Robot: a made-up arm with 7 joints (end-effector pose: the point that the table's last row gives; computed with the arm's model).
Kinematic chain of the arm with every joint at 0, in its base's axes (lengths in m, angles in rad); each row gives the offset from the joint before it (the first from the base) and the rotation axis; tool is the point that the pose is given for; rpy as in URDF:
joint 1: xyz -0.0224 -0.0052 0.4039 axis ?
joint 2: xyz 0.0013 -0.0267 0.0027 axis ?
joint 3: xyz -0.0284 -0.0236 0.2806 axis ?
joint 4: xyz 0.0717 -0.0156 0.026 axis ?
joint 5: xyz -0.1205 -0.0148 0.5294 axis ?
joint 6: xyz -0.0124 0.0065 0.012 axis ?
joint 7: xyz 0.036 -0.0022 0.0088 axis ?
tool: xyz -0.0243 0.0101 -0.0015 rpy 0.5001 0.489 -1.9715
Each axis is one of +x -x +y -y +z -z.
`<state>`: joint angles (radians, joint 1 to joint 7).
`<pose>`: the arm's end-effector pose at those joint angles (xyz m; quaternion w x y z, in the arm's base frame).
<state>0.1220 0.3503 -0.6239 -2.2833 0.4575 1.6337 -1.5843</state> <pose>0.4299 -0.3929 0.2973 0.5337 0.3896 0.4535 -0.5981</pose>
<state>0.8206 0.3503 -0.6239 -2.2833 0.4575 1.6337 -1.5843</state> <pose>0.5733 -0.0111 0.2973 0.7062 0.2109 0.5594 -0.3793</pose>
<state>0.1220 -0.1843 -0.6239 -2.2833 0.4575 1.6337 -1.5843</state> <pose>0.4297 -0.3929 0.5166 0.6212 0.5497 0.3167 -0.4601</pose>
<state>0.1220 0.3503 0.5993 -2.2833 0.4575 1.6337 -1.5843</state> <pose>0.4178 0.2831 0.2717 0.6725 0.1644 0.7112 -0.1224</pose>
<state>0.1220 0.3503 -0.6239 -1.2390 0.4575 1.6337 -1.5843</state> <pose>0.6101 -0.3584 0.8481 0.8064 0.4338 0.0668 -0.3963</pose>
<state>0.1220 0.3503 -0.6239 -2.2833 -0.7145 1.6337 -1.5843</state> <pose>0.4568 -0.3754 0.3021 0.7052 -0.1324 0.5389 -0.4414</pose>
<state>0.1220 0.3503 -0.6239 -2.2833 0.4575 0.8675 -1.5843</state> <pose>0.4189 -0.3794 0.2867 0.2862 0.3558 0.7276 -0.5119</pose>
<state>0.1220 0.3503 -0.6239 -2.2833 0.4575 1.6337 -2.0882</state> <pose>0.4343 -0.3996 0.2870 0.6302 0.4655 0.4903 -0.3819</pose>
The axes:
joint 1: +z
joint 2: +y
joint 3: +z
joint 4: -y
joint 5: +z
joint 6: -y
joint 7: -z

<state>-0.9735 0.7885 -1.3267 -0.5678 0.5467 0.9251 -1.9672</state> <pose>0.0303 -0.6950 1.0073 0.4966 0.2579 0.0922 -0.8237</pose>
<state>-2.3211 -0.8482 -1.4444 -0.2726 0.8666 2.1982 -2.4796</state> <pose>0.3657 0.6380 0.9305 0.0651 -0.8660 -0.2250 -0.4419</pose>
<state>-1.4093 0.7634 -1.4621 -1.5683 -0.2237 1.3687 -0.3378</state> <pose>-0.6345 -0.4311 0.7148 0.6013 0.3000 -0.0424 0.7394</pose>
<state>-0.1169 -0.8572 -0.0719 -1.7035 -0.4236 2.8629 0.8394</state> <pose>0.0739 -0.0997 1.1076 0.0474 -0.8763 0.4227 0.2260</pose>
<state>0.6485 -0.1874 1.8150 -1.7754 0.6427 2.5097 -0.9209</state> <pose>-0.5189 0.3407 0.7073 0.6438 0.3397 0.5433 0.4182</pose>
